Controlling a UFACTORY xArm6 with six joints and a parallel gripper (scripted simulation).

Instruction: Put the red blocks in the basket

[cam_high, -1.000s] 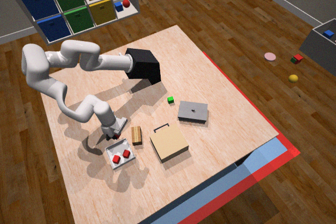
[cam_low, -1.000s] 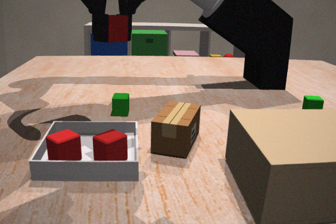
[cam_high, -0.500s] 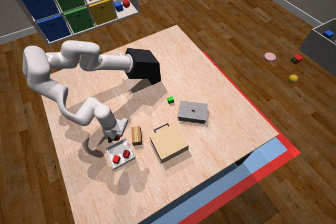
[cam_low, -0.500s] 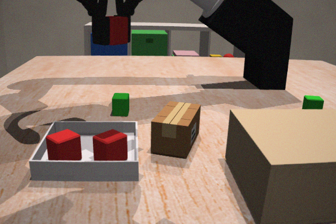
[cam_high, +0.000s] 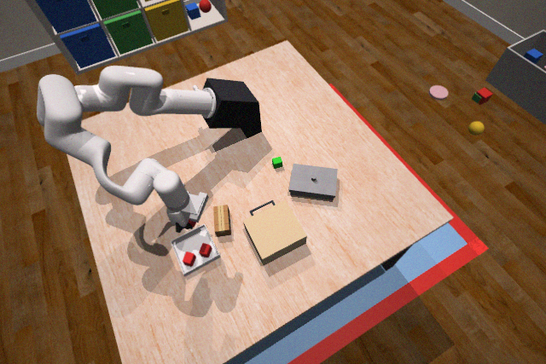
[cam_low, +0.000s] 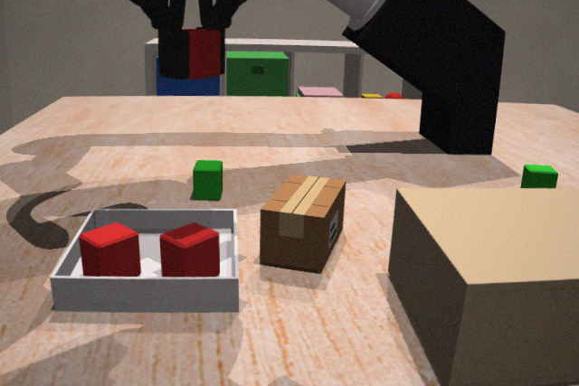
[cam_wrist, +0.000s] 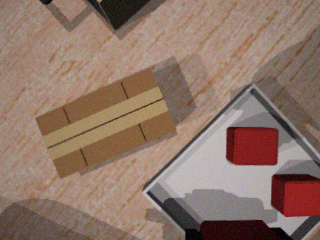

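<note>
Now: hand 30 mm short of the grey basket, 30 mm to the left of it and 170 mm above it. The rest, counted from my hand: drawer (120 mm ahead, 260 mm to the left, 150 mm below); then light wooden cabinet (130 mm ahead, 260 mm to the left, 150 mm below); then cardboard box (10 mm behind, 110 mm to the left, 150 mm below).
</note>
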